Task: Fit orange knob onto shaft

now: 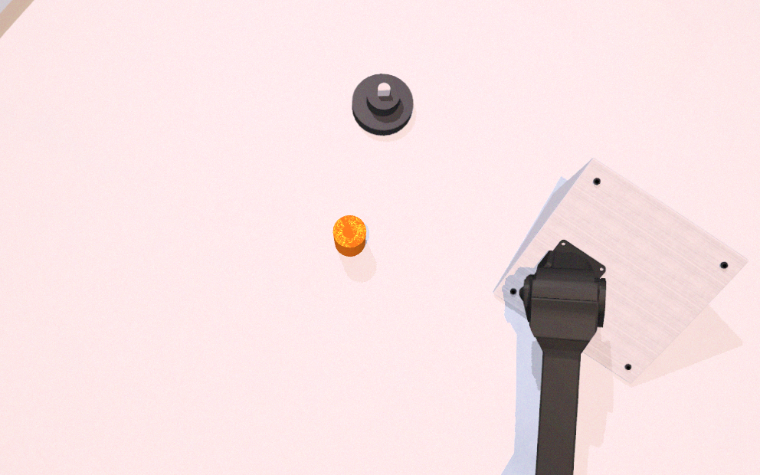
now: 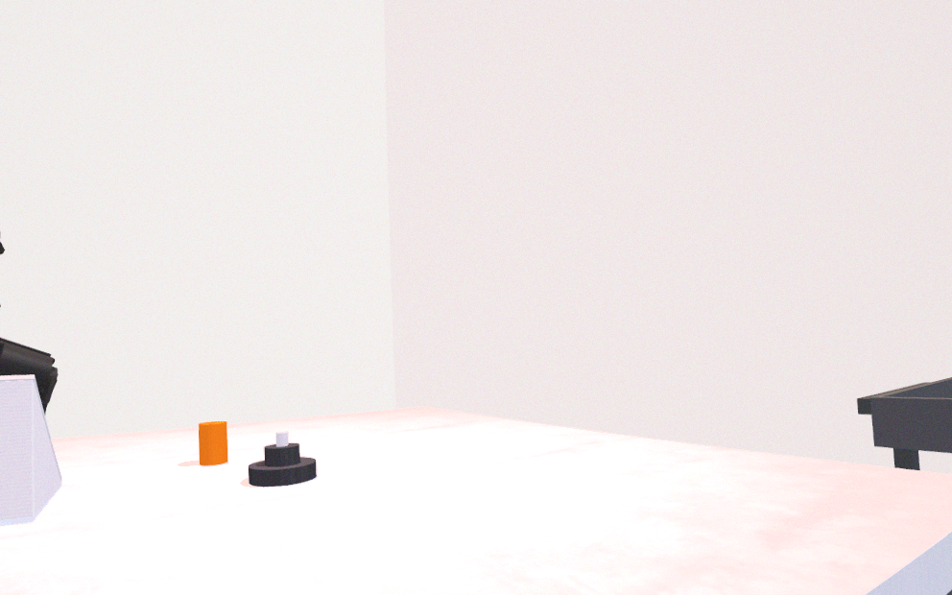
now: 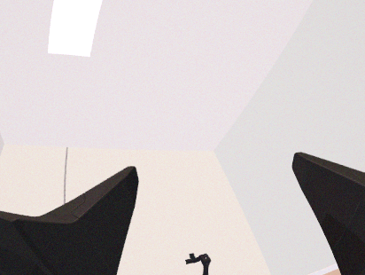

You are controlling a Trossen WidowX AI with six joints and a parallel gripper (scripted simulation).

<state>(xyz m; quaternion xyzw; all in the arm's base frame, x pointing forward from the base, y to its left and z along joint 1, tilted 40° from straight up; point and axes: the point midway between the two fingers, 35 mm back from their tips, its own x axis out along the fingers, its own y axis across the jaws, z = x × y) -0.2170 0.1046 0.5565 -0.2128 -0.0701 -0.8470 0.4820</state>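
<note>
Right now the orange knob is 48 cm ahead of my gripper tip, 40 cm below it and 32 cm to the right of it. Also, from my gripper tip: dark round pedestal 56 cm ahead, 50 cm to the right, 42 cm below.
</note>
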